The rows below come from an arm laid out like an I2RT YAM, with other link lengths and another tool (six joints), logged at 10 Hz.
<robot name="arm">
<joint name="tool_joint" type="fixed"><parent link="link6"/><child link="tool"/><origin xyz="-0.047 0.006 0.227" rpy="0 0.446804 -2.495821"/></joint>
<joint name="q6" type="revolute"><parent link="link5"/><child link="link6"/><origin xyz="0.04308 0 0.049" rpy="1.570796 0 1.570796"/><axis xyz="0 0 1"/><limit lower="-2.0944" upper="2.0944"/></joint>
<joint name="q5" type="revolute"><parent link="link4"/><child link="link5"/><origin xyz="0.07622 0.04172 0.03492" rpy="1.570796 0 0"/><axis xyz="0 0 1"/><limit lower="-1.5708" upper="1.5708"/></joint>
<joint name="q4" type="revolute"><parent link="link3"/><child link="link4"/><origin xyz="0.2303 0.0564 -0.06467"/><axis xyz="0 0 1"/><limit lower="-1.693" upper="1.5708"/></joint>
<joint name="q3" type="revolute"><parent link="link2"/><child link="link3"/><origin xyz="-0.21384 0 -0.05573" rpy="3.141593 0 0"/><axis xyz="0 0 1"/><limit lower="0" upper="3.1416"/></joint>
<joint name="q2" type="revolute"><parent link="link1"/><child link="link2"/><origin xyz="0.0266 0.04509 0.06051" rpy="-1.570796 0 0"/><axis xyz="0 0 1"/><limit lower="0" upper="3.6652"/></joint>
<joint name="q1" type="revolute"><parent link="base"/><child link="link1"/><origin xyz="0 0 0.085"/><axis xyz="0 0 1"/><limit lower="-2.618" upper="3.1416"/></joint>
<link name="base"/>
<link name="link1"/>
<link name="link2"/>
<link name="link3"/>
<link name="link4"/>
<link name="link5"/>
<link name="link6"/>
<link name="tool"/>
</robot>
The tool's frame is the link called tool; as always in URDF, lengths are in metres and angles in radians.
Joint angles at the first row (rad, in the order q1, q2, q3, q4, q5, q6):
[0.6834, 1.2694, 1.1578, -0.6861, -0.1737, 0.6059]
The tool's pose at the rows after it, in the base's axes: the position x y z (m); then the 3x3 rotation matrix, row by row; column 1 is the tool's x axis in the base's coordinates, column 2 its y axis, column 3 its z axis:
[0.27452, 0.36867, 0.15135], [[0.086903, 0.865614, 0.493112], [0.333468, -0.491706, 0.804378], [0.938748, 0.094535, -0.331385]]
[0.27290, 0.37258, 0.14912], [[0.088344, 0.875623, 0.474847], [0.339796, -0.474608, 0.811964], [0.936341, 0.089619, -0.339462]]
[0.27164, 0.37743, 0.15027], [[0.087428, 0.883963, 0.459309], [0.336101, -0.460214, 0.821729], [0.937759, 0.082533, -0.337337]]
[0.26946, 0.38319, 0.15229], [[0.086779, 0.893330, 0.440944], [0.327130, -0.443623, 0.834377], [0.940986, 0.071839, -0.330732]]
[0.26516, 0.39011, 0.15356], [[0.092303, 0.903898, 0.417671], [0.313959, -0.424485, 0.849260], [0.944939, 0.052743, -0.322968]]
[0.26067, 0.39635, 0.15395], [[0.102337, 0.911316, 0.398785], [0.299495, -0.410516, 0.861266], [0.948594, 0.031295, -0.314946]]
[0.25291, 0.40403, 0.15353], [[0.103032, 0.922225, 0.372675], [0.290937, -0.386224, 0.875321], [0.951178, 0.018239, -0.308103]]
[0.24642, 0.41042, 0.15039], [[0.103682, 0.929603, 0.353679], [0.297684, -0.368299, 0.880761], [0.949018, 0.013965, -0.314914]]
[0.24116, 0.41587, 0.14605], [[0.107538, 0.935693, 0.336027], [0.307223, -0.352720, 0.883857], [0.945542, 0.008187, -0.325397]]
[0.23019, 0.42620, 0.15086], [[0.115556, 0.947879, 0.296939], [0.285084, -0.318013, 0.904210], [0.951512, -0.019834, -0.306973]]
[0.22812, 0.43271, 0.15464], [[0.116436, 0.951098, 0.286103], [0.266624, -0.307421, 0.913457], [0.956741, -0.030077, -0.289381]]
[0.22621, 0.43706, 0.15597], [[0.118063, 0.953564, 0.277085], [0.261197, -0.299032, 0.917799], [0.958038, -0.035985, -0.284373]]
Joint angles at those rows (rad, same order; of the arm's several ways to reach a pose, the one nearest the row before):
[0.6819, 1.2957, 1.1798, -0.6853, -0.1960, 0.5931]
[0.6824, 1.3212, 1.1995, -0.6918, -0.2099, 0.5804]
[0.6827, 1.3402, 1.2169, -0.6922, -0.2268, 0.5733]
[0.6826, 1.3569, 1.2311, -0.6887, -0.2496, 0.5675]
[0.6841, 1.3734, 1.2403, -0.6819, -0.2792, 0.5667]
[0.6874, 1.3850, 1.2410, -0.6706, -0.3049, 0.5734]
[0.7004, 1.3951, 1.2391, -0.6579, -0.3252, 0.5737]
[0.7205, 1.4129, 1.2486, -0.6576, -0.3250, 0.5747]
[0.7370, 1.4355, 1.2617, -0.6605, -0.3252, 0.5747]
[0.7478, 1.4491, 1.2712, -0.6510, -0.3677, 0.5786]
[0.7530, 1.4574, 1.2730, -0.6302, -0.3844, 0.5874]
[0.7591, 1.4690, 1.2827, -0.6252, -0.3916, 0.5912]

